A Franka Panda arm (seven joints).
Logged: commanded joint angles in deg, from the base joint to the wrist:
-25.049, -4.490, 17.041, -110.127, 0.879, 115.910, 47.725
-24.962, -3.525, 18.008, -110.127, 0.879, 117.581, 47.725
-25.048, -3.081, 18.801, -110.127, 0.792, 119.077, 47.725
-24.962, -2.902, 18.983, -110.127, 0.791, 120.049, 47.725
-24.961, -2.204, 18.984, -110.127, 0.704, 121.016, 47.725
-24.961, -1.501, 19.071, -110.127, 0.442, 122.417, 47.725
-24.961, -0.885, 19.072, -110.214, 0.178, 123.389, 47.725
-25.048, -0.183, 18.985, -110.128, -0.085, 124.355, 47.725
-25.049, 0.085, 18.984, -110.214, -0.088, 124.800, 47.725
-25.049, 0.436, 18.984, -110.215, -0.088, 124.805, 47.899
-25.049, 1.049, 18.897, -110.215, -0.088, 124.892, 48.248
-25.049, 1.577, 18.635, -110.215, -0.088, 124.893, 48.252
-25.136, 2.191, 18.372, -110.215, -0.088, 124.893, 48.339
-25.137, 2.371, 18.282, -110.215, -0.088, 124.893, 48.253
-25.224, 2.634, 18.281, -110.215, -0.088, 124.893, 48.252
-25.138, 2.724, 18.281, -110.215, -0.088, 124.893, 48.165
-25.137, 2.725, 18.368, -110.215, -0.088, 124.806, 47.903
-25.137, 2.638, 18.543, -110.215, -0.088, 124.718, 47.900
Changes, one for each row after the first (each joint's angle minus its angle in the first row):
0.087, 0.965, 0.967, 0.000, 0.000, 1.671, 0.000
0.001, 1.409, 1.760, 0.000, -0.087, 3.167, 0.000
0.087, 1.588, 1.942, 0.000, -0.088, 4.139, 0.000
0.088, 2.286, 1.943, 0.000, -0.175, 5.106, 0.000
0.088, 2.989, 2.030, 0.000, -0.437, 6.507, 0.000
0.088, 3.605, 2.031, -0.087, -0.701, 7.479, 0.000
0.001, 4.307, 1.944, -0.001, -0.964, 8.445, 0.000
0.000, 4.575, 1.943, -0.087, -0.967, 8.890, 0.000
0.000, 4.926, 1.943, -0.088, -0.967, 8.895, 0.174
0.000, 5.539, 1.856, -0.088, -0.967, 8.982, 0.523
0.000, 6.067, 1.594, -0.088, -0.967, 8.983, 0.527
-0.087, 6.681, 1.331, -0.088, -0.967, 8.983, 0.614
-0.088, 6.861, 1.241, -0.088, -0.967, 8.983, 0.528
-0.175, 7.124, 1.240, -0.088, -0.967, 8.983, 0.527
-0.089, 7.214, 1.240, -0.088, -0.967, 8.983, 0.440
-0.088, 7.215, 1.327, -0.088, -0.967, 8.896, 0.178
-0.088, 7.128, 1.502, -0.088, -0.967, 8.808, 0.175

